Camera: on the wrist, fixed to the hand. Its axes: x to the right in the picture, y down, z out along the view.
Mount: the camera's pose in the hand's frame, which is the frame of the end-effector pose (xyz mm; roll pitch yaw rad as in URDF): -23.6 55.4 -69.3 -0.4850 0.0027 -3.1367
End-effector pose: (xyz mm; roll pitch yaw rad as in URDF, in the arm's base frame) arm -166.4 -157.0 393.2 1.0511 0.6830 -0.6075
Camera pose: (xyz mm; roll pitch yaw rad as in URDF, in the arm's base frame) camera -124.3 -79.5 418.7 -1.5362 -0.6774 2.5342
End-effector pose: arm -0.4 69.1 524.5 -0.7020 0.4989 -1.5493
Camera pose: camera -4.2 132.2 457.9 0.2140 -0.5000 1.5985
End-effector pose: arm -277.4 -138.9 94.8 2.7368 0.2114 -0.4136
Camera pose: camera -291.6 -158.5 183.4 3.0626 -0.2120 2.7223
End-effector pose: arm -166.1 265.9 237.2 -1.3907 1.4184 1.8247
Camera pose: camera -92.2 213.0 250.4 0.8820 -1.4227 -1.2930
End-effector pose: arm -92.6 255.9 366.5 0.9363 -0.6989 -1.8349
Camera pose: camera -1.7 252.4 354.0 -1.4207 0.7044 1.3076
